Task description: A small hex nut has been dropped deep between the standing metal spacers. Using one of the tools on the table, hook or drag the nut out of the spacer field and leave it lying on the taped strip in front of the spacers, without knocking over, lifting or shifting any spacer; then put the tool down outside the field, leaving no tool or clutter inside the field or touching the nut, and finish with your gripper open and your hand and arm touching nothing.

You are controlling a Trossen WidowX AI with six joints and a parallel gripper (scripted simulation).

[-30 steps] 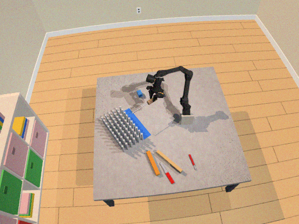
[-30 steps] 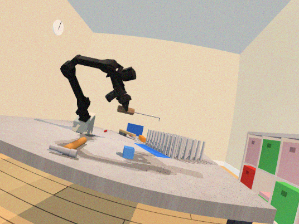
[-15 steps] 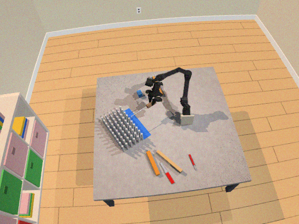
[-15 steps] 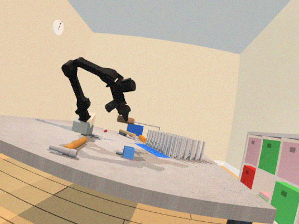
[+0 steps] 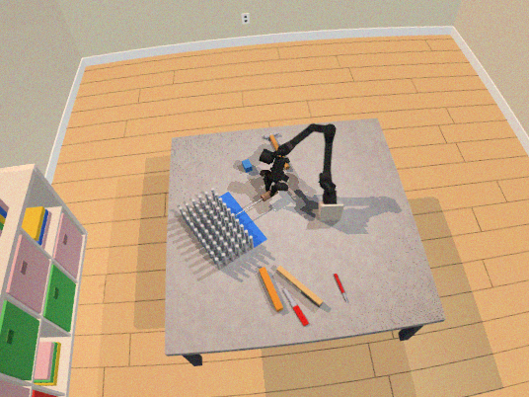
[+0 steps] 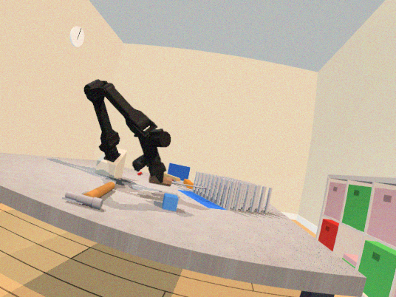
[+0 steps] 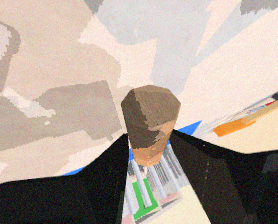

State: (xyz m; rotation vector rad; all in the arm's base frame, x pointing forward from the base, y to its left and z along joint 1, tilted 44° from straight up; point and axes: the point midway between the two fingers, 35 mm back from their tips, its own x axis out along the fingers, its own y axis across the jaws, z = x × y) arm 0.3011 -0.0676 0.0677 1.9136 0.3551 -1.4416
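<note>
Now: the blue taped strip 150 mm ahead of my gripper tip, 120 mm to the left of it and 50 mm below it. From my gripper tip the other things lie so: orange bar 510 mm to the left, 40 mm below, 20 mm behind; blue cube 220 mm to the right, 130 mm ahead, 30 mm below; hook tool 80 mm ahead, 60 mm to the left, 10 mm below.
</note>
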